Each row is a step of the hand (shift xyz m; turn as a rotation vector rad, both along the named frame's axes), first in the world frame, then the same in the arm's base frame.
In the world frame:
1: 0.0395 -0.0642 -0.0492 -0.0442 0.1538 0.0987
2: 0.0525 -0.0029 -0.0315 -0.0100 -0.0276 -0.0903
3: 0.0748 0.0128 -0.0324 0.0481 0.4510 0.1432
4: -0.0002 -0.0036 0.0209 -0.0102 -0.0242 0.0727
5: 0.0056 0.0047 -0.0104 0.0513 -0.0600 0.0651
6: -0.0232 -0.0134 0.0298 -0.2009 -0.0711 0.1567
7: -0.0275 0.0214 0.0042 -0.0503 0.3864 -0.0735
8: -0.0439 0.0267 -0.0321 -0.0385 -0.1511 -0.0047
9: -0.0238 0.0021 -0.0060 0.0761 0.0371 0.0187
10: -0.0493 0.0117 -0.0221 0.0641 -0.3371 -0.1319
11: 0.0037 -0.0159 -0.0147 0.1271 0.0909 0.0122
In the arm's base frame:
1: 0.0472 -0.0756 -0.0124 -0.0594 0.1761 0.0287
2: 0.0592 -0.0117 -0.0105 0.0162 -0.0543 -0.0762
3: 0.0820 0.0033 -0.0089 0.0394 0.4739 0.0098
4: -0.0070 0.0030 0.0198 -0.0343 -0.0007 0.0693
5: 0.0089 0.0013 -0.0089 0.0232 -0.0361 0.0929
6: -0.0324 -0.0039 0.0233 -0.2449 -0.0223 0.0974
7: -0.0255 0.0212 -0.0115 0.0081 0.3438 -0.1973
8: -0.0293 0.0148 -0.0509 -0.0479 -0.1457 0.0284
9: -0.0205 -0.0002 -0.0137 0.0694 0.0423 0.0302
10: -0.0388 0.0035 -0.0392 0.0730 -0.3603 0.0025
11: 0.0067 -0.0196 -0.0073 0.1243 0.0922 0.0248

